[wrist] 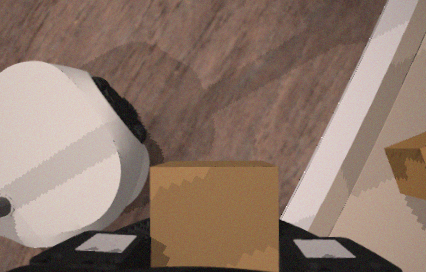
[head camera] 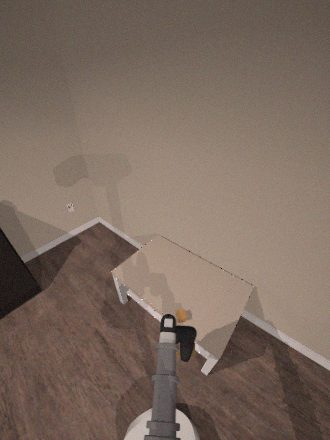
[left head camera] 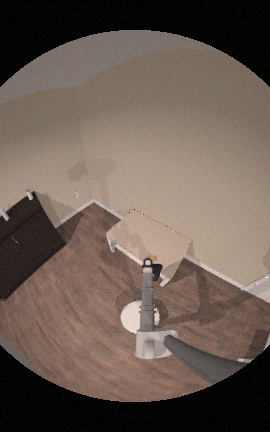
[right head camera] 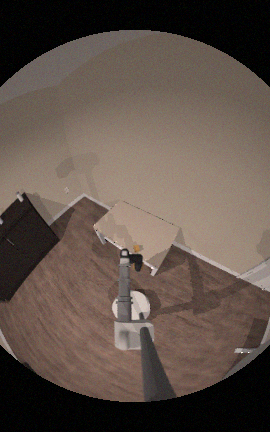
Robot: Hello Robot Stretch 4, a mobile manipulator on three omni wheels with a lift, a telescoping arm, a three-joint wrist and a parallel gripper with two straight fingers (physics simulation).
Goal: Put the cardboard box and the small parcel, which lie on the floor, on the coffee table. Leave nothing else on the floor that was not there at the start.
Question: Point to a coffee table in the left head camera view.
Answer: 136, 235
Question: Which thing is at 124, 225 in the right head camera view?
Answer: A coffee table.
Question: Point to a cardboard box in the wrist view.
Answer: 197, 208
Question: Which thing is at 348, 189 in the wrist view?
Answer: A coffee table.
